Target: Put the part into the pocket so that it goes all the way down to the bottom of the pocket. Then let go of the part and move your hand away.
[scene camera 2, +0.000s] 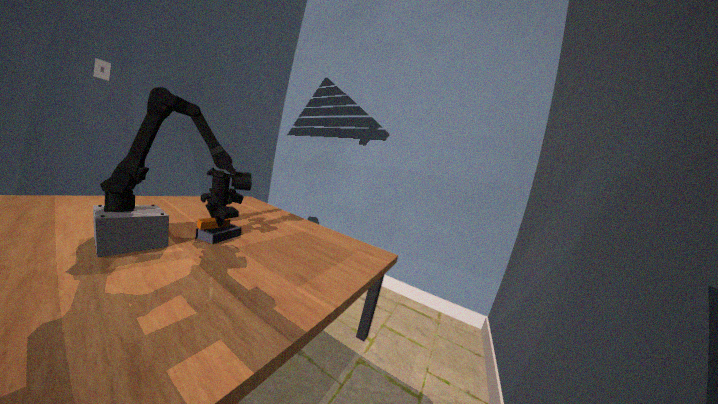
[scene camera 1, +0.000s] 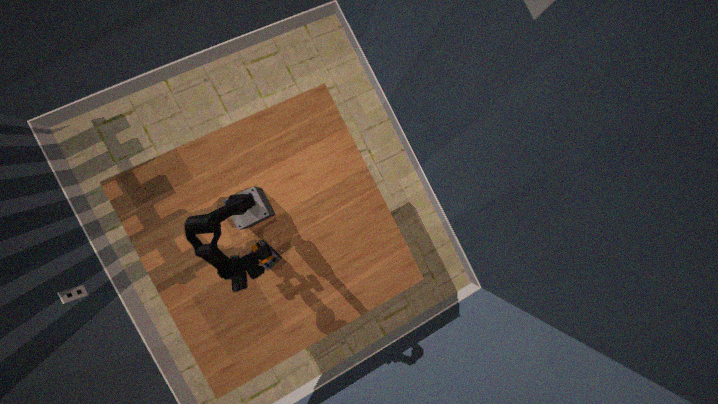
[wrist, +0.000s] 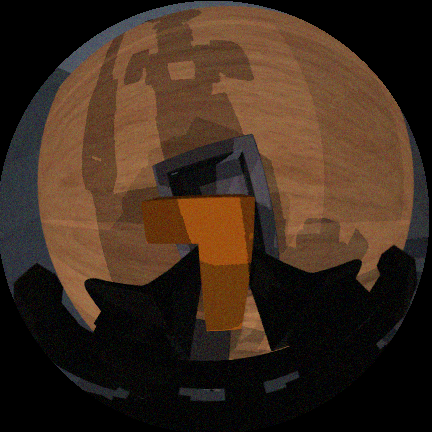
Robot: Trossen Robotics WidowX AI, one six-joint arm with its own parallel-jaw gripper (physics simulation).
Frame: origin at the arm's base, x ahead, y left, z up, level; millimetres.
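Seen in the pictures: gripper, fingertip midpoint: (scene camera 2: 217, 224) (scene camera 1: 262, 254) (wrist: 221, 249); arm's base, link origin: (scene camera 2: 118, 209) (scene camera 1: 247, 201).
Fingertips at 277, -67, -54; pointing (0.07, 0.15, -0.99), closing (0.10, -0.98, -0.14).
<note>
Pixels of each thing's top centre, then the offset from my fingertips to it, as dx, dy, dz. Level surfaces: height alone.
- orange L-shaped part, top centre: (wrist: 196, 291) (scene camera 2: 212, 216) (scene camera 1: 260, 252) -15, +12, +32
- dark grey block with the pocket, top centre: (wrist: 221, 229) (scene camera 2: 220, 227) (scene camera 1: 264, 256) +12, +2, -14
- wooden table, surface height: dz -50
The orange L-shaped part (scene camera 1: 258, 247) (scene camera 2: 205, 224) (wrist: 220, 225) is held between the fingers of my gripper (scene camera 1: 262, 256) (scene camera 2: 219, 221) (wrist: 221, 249). The dark grey block with the pocket (scene camera 1: 275, 257) (scene camera 2: 220, 234) (wrist: 258, 172) lies on the table under the part. In the wrist view the part covers the near side of the pocket, and the far side of the pocket shows beyond it. The block's edges are turned at an angle to the part's edges. In the second scene view the part is over the block's top; whether they touch cannot be told.
The arm's grey base box (scene camera 1: 253, 215) (scene camera 2: 131, 235) stands on the wooden table (scene camera 1: 321, 165) (scene camera 2: 301, 271) close beside the block. Shadows of the arm and other dark patches fall across the table. A table corner and leg (scene camera 2: 370, 309) show in the second scene view.
</note>
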